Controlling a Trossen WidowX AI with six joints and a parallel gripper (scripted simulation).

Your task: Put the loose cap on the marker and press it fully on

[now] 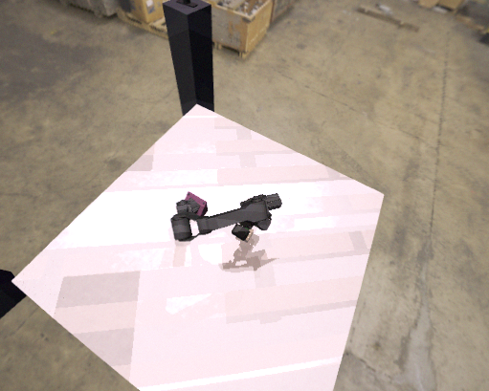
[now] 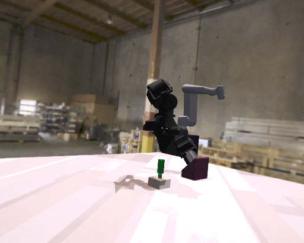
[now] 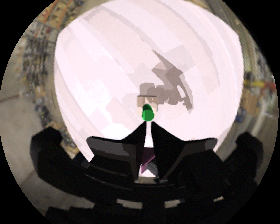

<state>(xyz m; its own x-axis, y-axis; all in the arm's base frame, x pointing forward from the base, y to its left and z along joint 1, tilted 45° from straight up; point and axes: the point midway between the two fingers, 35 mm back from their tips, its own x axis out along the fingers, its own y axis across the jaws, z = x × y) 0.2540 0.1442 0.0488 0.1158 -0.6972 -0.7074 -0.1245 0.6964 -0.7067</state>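
Now: the green cap 6 cm below my gripper tip. Round my gripper tip: white holder block 12 cm below.
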